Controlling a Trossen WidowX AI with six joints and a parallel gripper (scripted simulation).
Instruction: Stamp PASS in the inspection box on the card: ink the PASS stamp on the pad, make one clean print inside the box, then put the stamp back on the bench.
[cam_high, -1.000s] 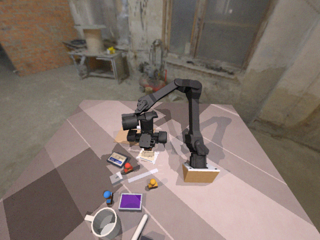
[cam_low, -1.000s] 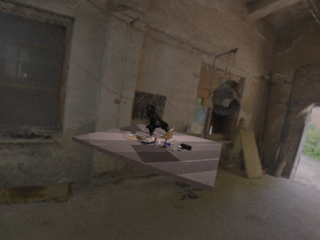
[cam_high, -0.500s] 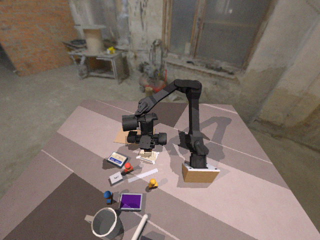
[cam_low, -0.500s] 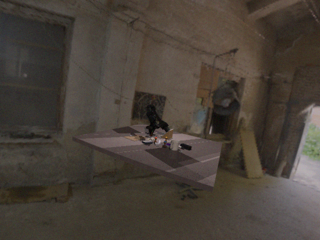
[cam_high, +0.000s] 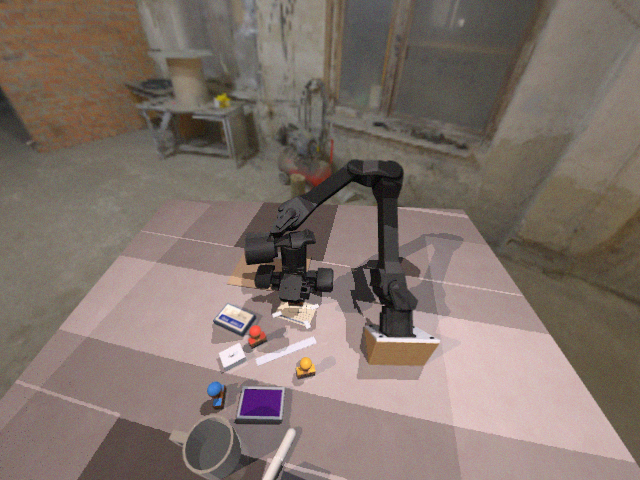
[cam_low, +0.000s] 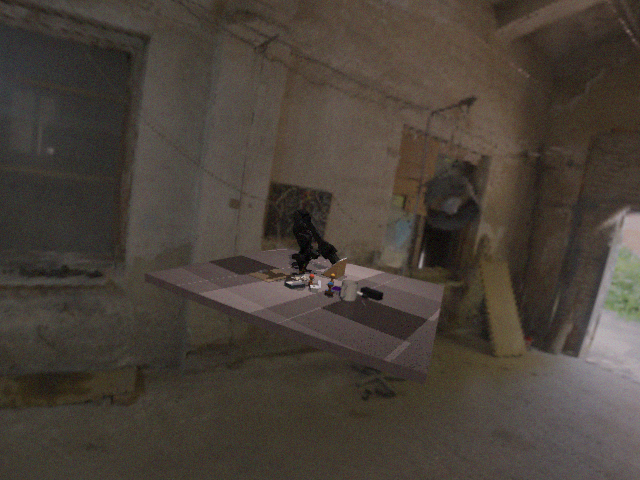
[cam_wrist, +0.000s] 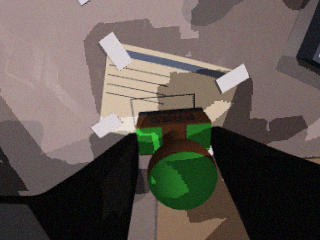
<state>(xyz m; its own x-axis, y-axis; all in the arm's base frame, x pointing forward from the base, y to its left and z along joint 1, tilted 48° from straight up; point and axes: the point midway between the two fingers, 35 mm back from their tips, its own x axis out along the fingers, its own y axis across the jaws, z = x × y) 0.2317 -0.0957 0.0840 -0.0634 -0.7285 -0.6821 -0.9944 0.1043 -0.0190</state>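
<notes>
My gripper tip is now 5 cm above the card and 1 cm to the right of it. Round my gripper tip: red stamp: 10 cm to the left, 9 cm ahead, 3 cm below; green stamp: right at my gripper tip; ruler: 12 cm to the left, 5 cm below, 2 cm ahead.
</notes>
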